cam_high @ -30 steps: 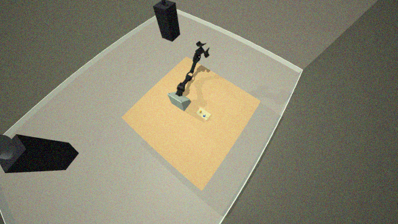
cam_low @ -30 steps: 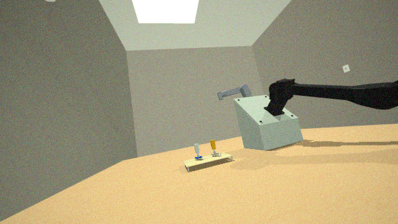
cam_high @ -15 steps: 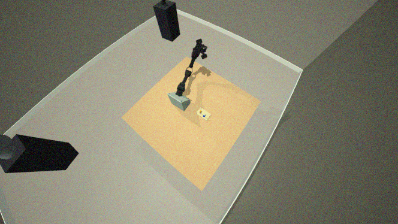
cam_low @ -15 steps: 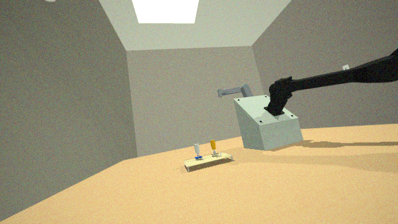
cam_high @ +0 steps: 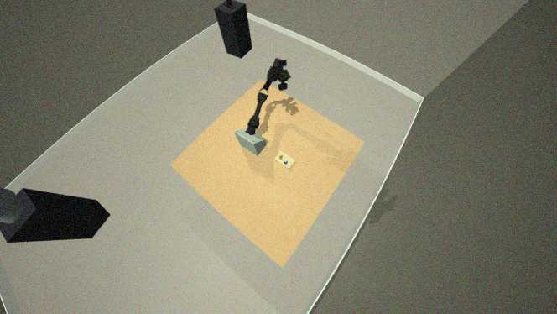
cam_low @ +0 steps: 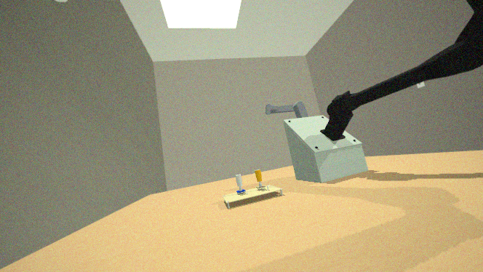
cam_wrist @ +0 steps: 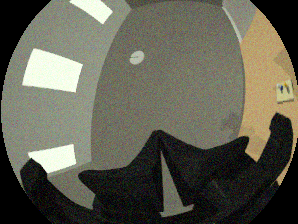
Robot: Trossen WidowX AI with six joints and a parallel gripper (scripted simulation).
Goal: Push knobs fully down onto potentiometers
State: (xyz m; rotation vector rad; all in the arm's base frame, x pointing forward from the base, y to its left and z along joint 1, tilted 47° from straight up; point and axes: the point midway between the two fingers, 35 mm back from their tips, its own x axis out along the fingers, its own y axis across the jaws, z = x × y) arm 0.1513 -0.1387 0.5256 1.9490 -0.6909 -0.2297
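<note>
Now: the orange knob 110 mm ahead of my gripper tip, 300 mm to the right of it and 550 mm below it.
</note>
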